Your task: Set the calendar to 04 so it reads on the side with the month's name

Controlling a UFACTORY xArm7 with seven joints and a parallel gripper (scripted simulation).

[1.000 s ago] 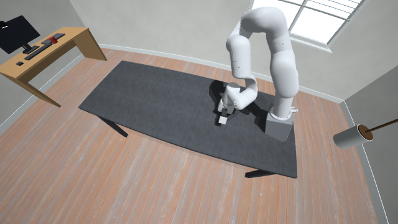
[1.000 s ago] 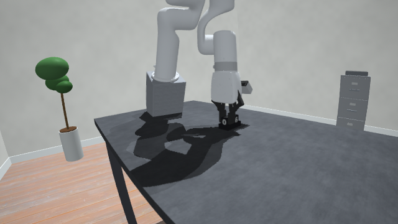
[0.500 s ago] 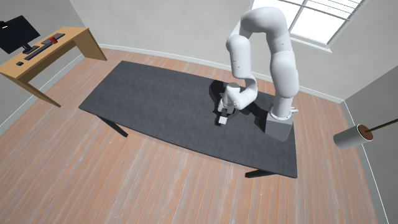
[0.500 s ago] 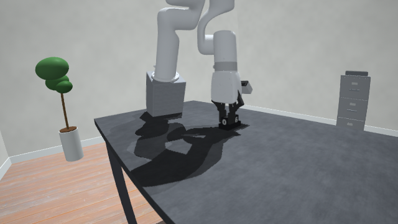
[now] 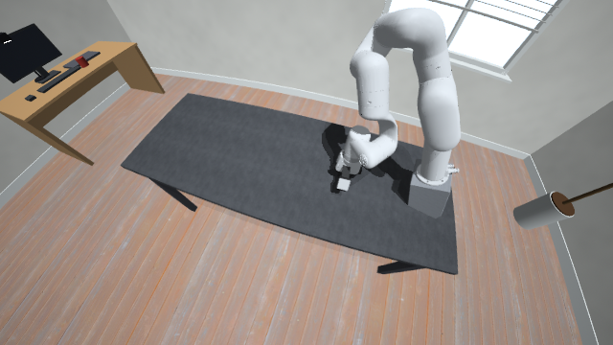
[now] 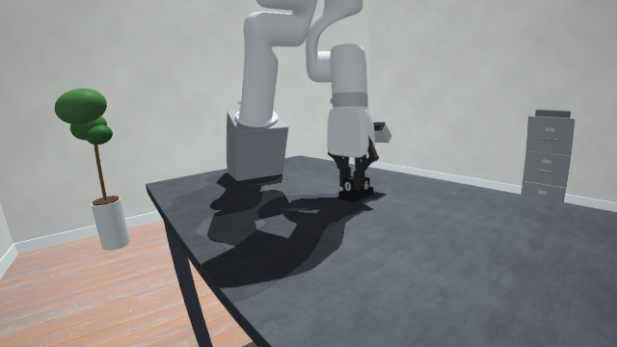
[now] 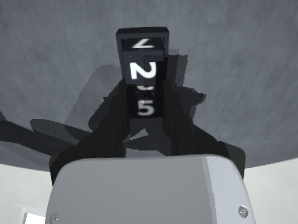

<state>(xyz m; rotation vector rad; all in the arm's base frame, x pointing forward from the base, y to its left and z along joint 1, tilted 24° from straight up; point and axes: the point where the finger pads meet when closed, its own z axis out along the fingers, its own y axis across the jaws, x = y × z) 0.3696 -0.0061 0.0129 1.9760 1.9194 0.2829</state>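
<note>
My gripper is now 3 cm to the right of the black number cube and 2 cm above it. From my hand the other things lie so: black calendar tray (2 cm to the left, 4 cm below).
</note>
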